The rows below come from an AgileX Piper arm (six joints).
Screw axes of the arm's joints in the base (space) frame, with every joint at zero. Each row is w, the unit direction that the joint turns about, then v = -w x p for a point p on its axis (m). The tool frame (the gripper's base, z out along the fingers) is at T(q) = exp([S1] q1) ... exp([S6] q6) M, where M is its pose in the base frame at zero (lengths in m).
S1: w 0 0 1 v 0.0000 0.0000 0.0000
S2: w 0 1 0 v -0.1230 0.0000 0.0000
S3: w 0 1 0 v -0.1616 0.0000 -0.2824
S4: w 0.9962 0 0.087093 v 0.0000 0.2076 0.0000
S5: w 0 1 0 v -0.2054 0.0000 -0.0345
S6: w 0.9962 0 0.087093 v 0.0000 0.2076 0.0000
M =
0.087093 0 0.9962 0.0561
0 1 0 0.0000
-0.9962 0 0.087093 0.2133
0 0 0 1
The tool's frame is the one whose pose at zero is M.
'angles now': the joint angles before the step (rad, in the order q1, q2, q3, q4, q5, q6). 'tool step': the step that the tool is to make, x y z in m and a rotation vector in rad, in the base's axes. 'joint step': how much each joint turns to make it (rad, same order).
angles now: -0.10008 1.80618 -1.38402 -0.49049 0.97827 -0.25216
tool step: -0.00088 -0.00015 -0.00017 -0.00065 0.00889 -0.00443
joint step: 0.00000 -0.00001 0.00002 0.00001 0.00995 0.00000
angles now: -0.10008 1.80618 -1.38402 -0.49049 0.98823 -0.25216
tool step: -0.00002 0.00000 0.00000 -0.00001 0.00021 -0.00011
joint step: 0.00001 0.00000 -0.00001 0.00001 0.00026 0.00000
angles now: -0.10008 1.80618 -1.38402 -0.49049 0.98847 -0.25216
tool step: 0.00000 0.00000 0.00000 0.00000 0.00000 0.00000
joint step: 0.00000 0.00000 0.00000 0.00000 0.00000 0.00000
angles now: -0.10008 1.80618 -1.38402 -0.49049 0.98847 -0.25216
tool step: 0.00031 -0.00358 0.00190 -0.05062 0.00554 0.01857
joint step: 0.00002 0.00002 -0.00002 -0.05359 0.00001 -0.00109
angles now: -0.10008 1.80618 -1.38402 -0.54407 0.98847 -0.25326
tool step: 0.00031 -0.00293 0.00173 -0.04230 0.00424 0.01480
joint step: 0.00000 -0.00001 0.00002 -0.04502 -0.00002 0.00001
